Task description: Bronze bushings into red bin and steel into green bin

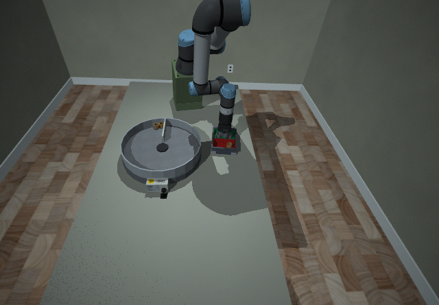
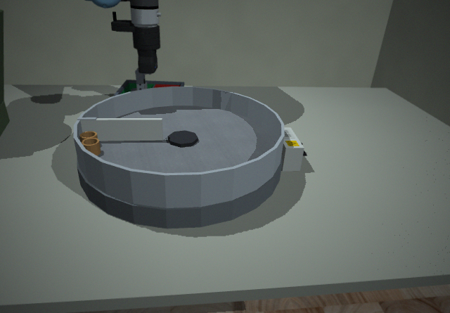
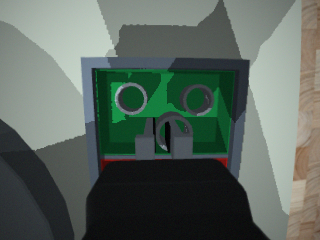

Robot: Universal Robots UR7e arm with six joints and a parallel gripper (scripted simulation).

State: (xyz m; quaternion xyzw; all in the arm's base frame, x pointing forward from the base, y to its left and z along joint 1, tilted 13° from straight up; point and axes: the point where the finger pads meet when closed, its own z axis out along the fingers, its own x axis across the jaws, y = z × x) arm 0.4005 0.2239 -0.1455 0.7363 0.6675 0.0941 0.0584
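My hand is 30 mm short of the bin and 40 mm above it. Also, from my hand: turntable: 120 mm ahead, 350 mm to the right, 10 mm below.
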